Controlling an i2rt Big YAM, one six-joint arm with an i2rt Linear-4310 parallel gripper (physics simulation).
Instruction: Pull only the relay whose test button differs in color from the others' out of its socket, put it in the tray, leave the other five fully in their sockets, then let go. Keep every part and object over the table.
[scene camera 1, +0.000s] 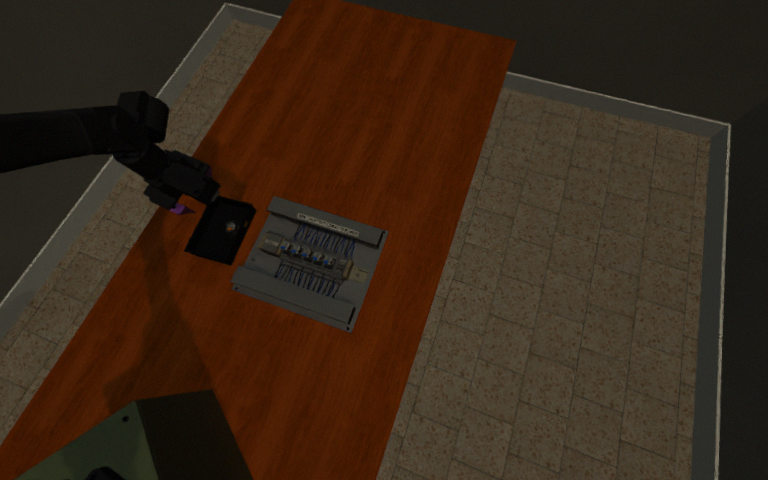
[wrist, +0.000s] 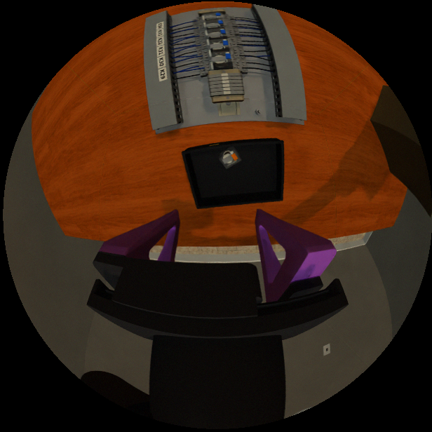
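The gripper can be seen from scene camera 1 and from the wrist view, and a spot on the gripper (scene camera 1: 181, 209) is the same spot as (wrist: 321, 254).
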